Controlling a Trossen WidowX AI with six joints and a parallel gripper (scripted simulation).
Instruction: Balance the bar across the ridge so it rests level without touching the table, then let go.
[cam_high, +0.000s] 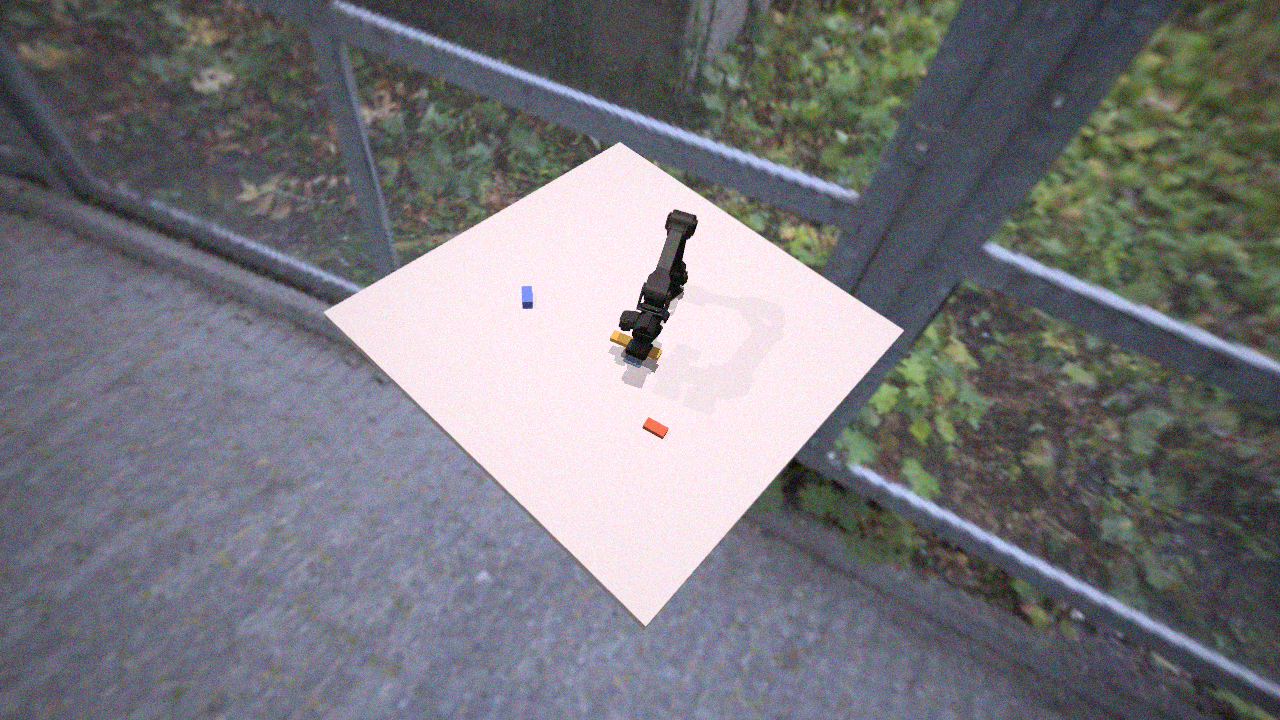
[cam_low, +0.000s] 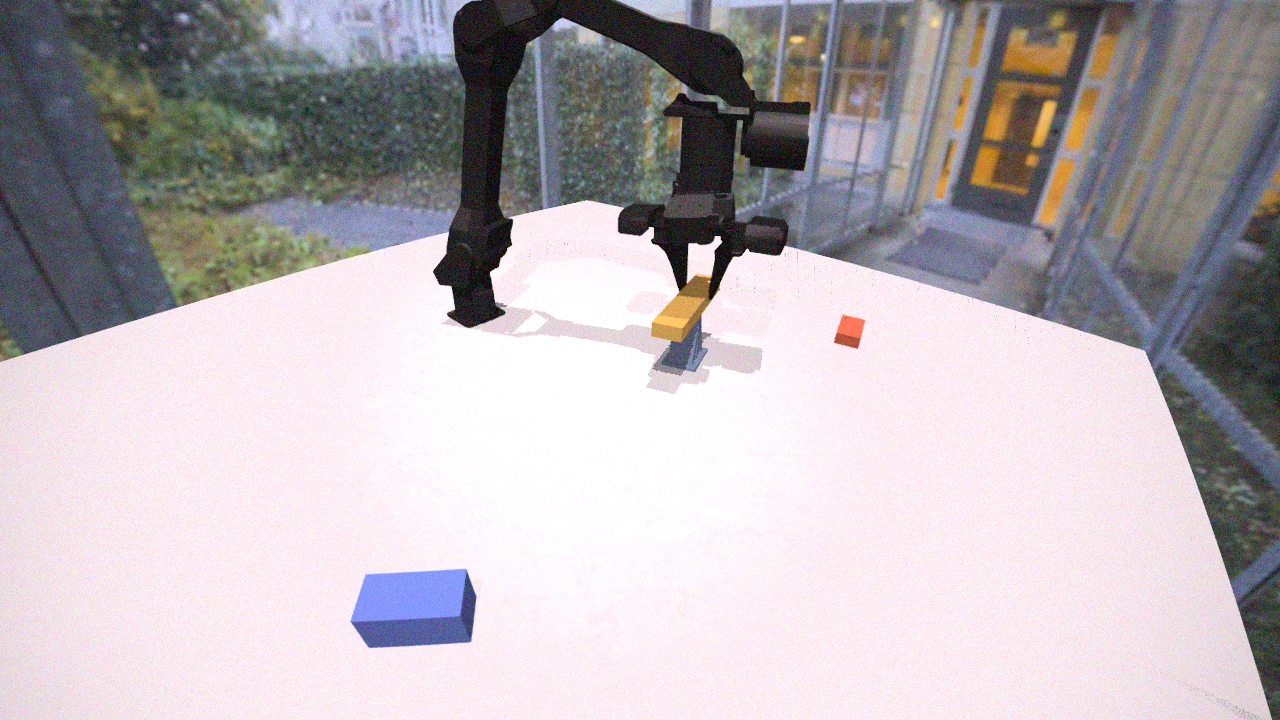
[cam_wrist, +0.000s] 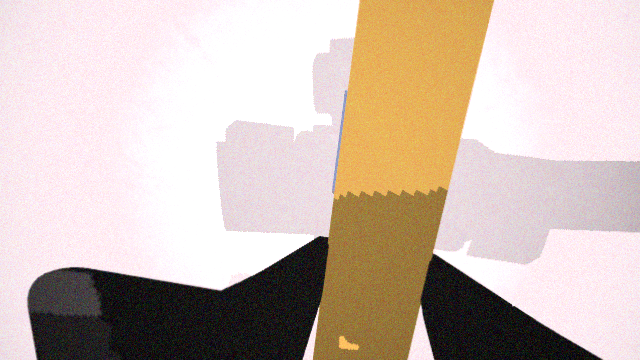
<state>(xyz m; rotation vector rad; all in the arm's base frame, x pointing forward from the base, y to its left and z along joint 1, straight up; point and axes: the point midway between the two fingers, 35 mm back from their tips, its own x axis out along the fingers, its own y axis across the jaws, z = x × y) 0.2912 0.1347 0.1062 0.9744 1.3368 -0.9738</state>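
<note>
Right now my gripper tip is 10 mm short of the yellow bar and 30 mm to the left of it. Round my gripper tip: blue block 90 mm ahead, 420 mm to the right, 60 mm below; then red block 140 mm ahead, 180 mm to the left, 60 mm below.
</note>
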